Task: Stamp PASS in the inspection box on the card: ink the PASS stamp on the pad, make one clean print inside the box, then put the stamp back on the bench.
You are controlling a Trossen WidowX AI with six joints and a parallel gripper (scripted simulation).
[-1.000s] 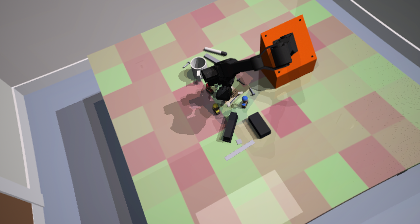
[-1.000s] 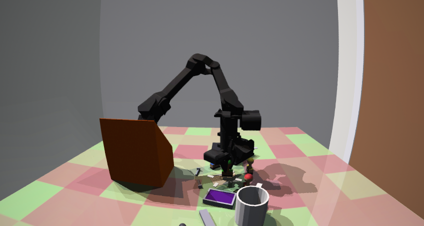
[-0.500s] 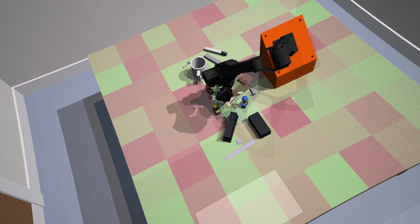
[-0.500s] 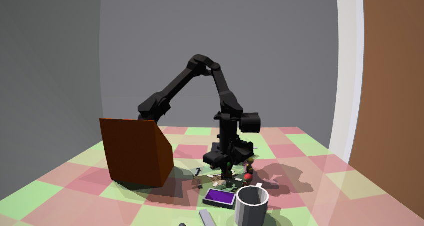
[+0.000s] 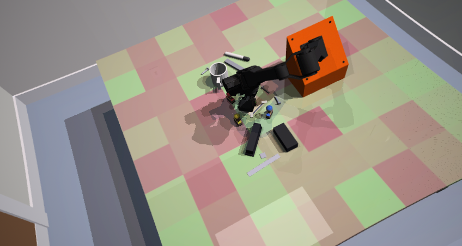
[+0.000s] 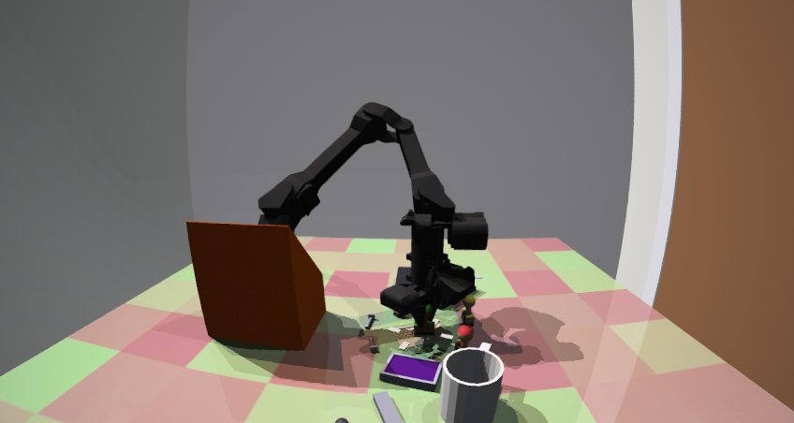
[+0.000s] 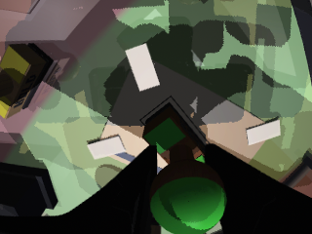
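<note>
Right now the green-knobbed stamp is right at my gripper tip. Also, from my gripper tip: blue stamp: 50 mm behind, 80 mm to the left, 10 mm below; red-knobbed stamp: 70 mm ahead, 70 mm to the right; card: 10 mm behind, 30 mm below.
</note>
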